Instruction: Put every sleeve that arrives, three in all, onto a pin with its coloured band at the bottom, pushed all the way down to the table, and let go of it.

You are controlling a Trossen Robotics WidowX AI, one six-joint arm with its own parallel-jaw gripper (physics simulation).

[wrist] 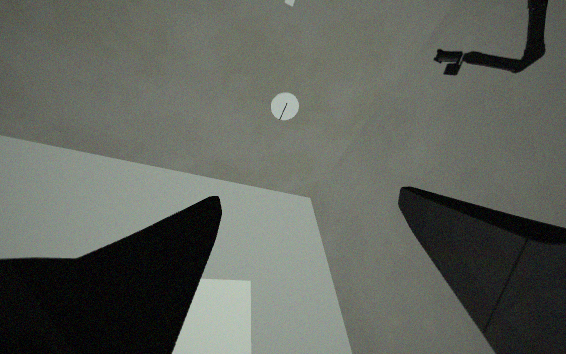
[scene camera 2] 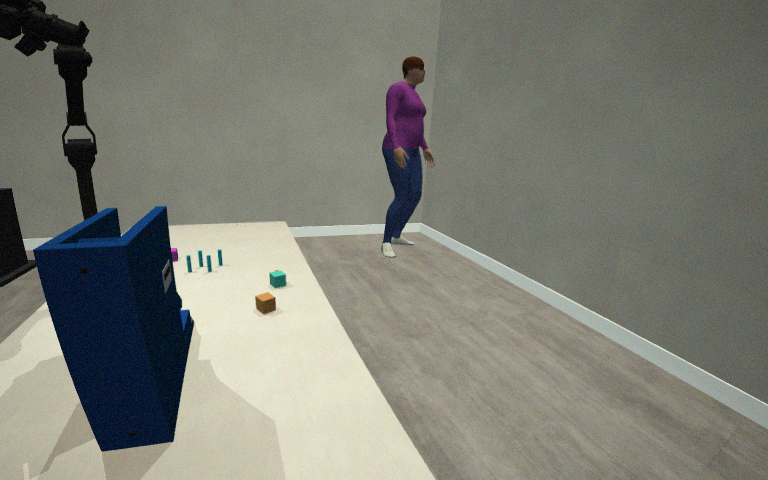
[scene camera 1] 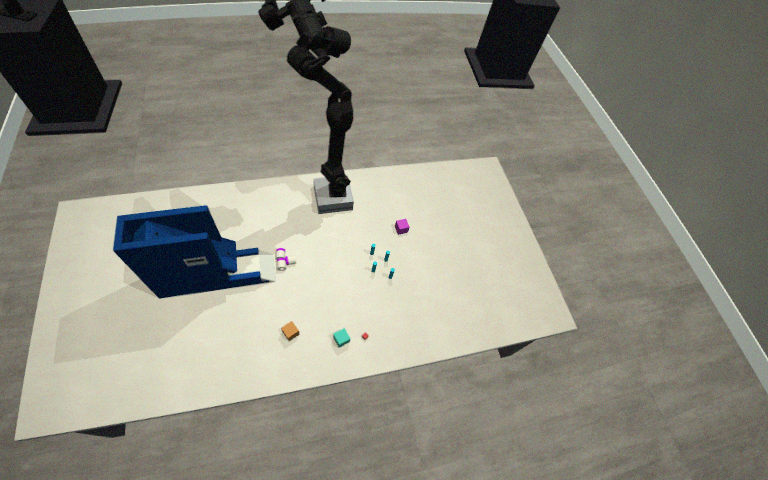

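White sleeves with magenta bands lie close together on the table at the foot of the blue dispenser's pale ramp in scene camera 1. One sleeve (scene camera 1: 280,264) lies across the ramp's end, and another sleeve (scene camera 1: 291,262) points right beside it. They are too small to tell their exact number. Several thin teal pins (scene camera 1: 374,267) (scene camera 2: 208,263) stand upright and bare at the table's middle right. My gripper (wrist: 308,200) is open and empty in the wrist view, with its fingers wide apart and facing the wall and ceiling. It is raised high, far from sleeves and pins.
The tall blue dispenser (scene camera 1: 175,271) (scene camera 2: 113,350) stands on the table (scene camera 1: 441,316). A magenta cube (scene camera 1: 402,226) is behind the pins. An orange cube (scene camera 1: 289,330), a teal cube (scene camera 1: 341,337) and a tiny red cube (scene camera 1: 365,336) lie near the front edge. A person (scene camera 2: 404,118) stands beyond the table.
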